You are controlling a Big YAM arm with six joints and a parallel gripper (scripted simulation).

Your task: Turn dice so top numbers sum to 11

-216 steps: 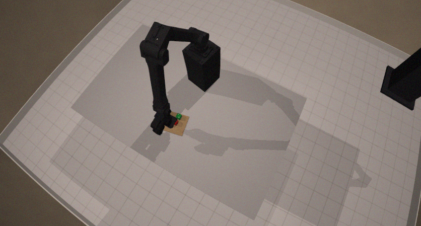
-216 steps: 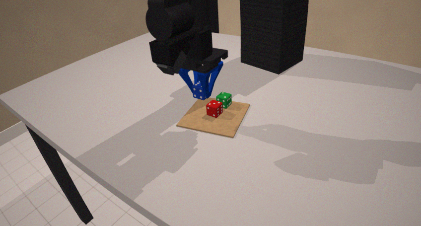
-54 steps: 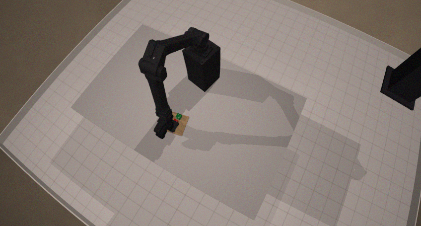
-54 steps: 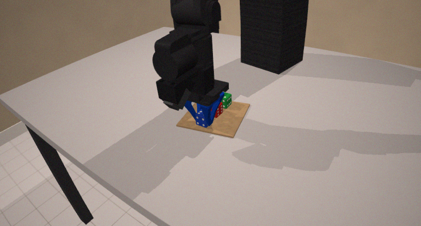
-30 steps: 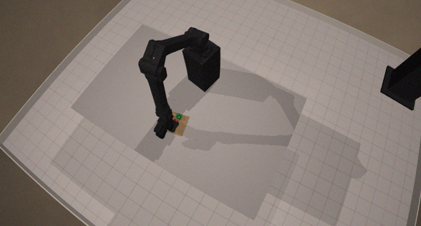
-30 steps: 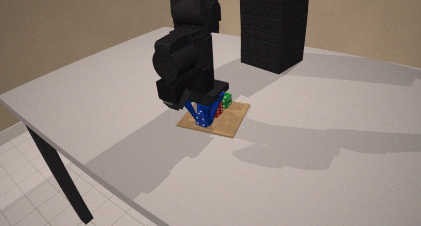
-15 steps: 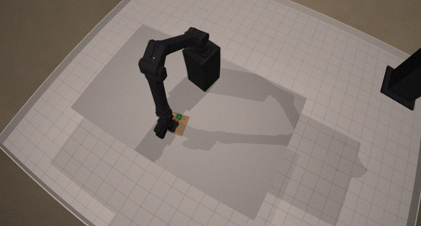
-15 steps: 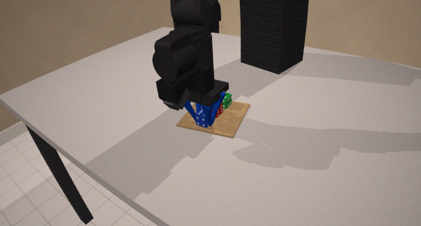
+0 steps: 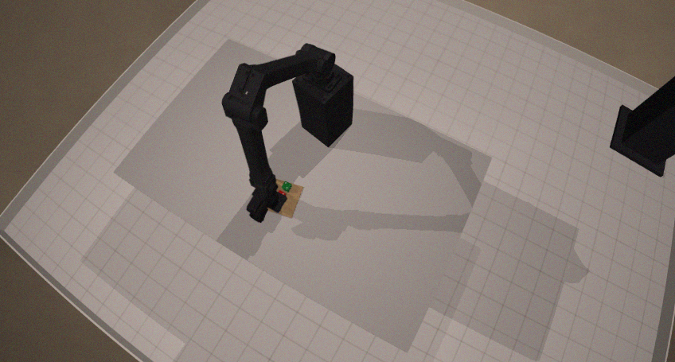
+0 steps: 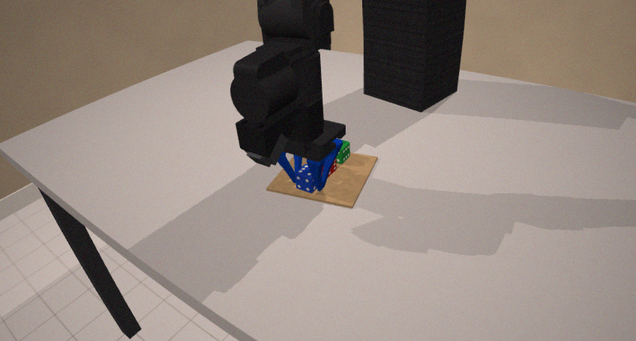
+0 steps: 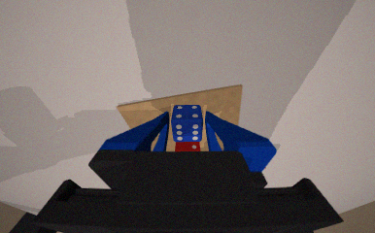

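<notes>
Now: the blue die right at my hand. Also, from my hand: tan mat: 50 mm behind, 10 mm below; green die: 90 mm behind, 10 mm to the right; red die: 50 mm behind.
</notes>
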